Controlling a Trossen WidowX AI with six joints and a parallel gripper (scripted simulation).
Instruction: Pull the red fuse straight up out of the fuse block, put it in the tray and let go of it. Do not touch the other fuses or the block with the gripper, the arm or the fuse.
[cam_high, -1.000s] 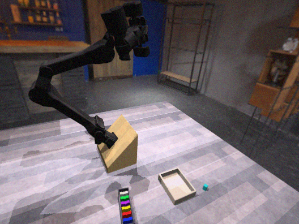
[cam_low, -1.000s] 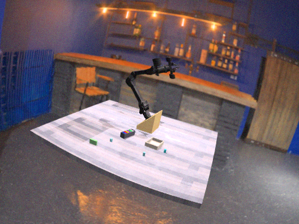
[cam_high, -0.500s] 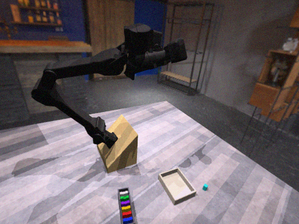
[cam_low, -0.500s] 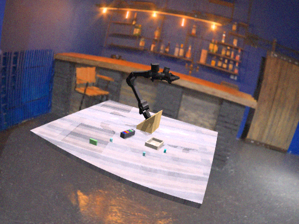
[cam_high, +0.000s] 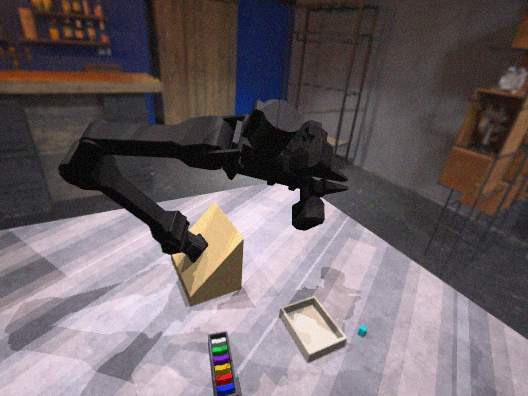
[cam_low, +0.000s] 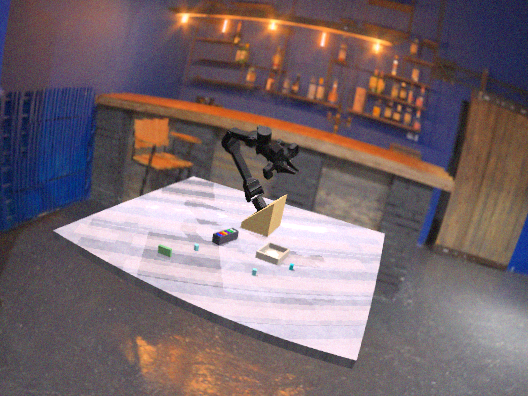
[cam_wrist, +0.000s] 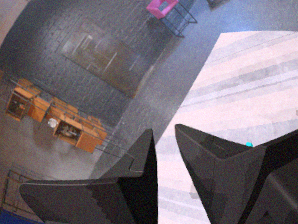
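Right now my gripper tip is 3 cm short of the red fuse, 25 cm to the left of it and 35 cm above it. Round my gripper tip: green block: 31 cm ahead, 38 cm to the right, 36 cm below; then beige tray: 1 cm ahead, 2 cm to the right, 37 cm below; then small cyan cube: 8 cm ahead, 8 cm to the left, 37 cm below.
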